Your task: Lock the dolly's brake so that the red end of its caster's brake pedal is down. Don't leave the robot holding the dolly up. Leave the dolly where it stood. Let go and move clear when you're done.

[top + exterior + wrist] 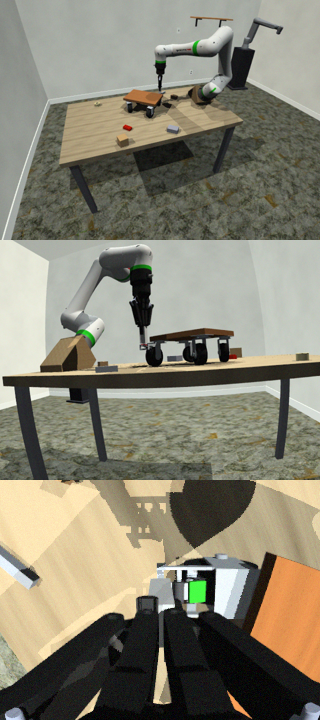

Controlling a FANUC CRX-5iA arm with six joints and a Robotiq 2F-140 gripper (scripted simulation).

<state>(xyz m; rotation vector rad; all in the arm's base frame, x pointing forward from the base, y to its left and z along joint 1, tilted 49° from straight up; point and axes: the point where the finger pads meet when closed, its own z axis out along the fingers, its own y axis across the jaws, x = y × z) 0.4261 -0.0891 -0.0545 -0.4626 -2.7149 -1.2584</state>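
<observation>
The brake pedal is 1 cm to the left of my hand and 4 cm below it. The rest, counted from my hand: flat grey bar: 7 cm behind, 17 cm to the right, 12 cm below; then grey block: 1 cm ahead, 47 cm to the left, 11 cm below; then small wood block: 17 cm behind, 5 cm to the right, 11 cm below.
</observation>
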